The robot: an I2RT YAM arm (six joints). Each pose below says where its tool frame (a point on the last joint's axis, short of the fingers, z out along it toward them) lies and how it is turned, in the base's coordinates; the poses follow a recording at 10 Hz.
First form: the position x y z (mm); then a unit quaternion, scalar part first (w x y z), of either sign.
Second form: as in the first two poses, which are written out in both.
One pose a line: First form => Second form
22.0 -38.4 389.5 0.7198 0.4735 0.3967 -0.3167 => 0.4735 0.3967 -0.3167 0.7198 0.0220 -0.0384 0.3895
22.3 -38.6 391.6 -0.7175 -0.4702 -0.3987 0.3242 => 0.4702 0.3987 -0.3242 0.7175 0.0223 -0.0386 0.3916
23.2 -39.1 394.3 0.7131 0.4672 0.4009 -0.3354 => 0.4672 0.4009 -0.3354 0.7131 0.0232 -0.0391 0.3943
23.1 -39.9 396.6 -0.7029 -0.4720 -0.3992 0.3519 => 0.4720 0.3992 -0.3519 0.7029 0.0231 -0.0399 0.3966
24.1 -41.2 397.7 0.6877 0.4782 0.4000 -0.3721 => 0.4782 0.4000 -0.3721 0.6877 0.0241 -0.0412 0.3977
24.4 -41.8 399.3 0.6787 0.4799 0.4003 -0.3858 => 0.4799 0.4003 -0.3858 0.6787 0.0244 -0.0418 0.3993
